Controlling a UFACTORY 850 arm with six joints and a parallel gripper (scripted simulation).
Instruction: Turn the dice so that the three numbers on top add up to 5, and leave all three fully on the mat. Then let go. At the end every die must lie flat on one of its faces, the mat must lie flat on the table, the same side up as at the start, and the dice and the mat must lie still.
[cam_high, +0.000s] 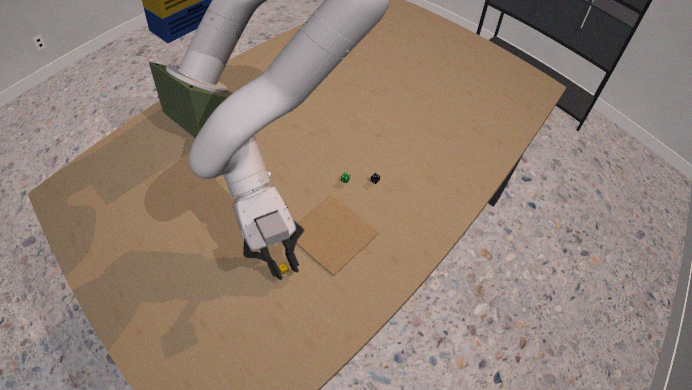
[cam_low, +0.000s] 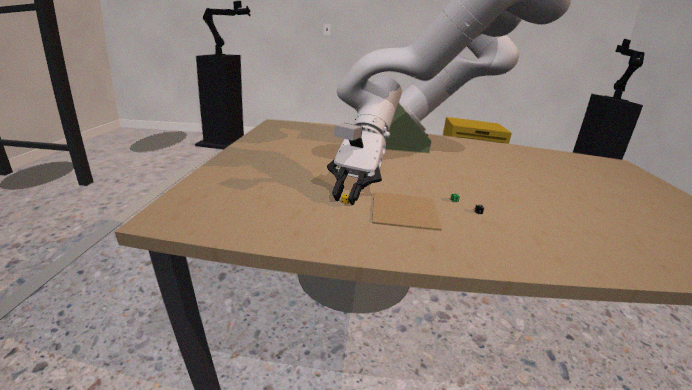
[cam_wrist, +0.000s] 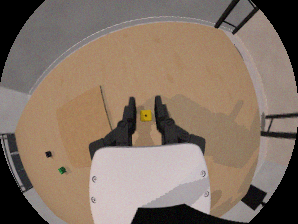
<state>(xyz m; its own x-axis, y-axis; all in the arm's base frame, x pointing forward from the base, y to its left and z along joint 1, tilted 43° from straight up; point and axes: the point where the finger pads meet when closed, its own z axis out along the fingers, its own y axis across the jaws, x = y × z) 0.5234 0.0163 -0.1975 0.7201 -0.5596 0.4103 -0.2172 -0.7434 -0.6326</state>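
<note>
My hand is 20 mm above the yellow die. Also, from my hand: green die: 90 mm behind, 250 mm to the left, 20 mm below; then tan mat: 130 mm to the left, 20 mm below; then black die: 40 mm behind, 300 mm to the left, 20 mm below.
</note>
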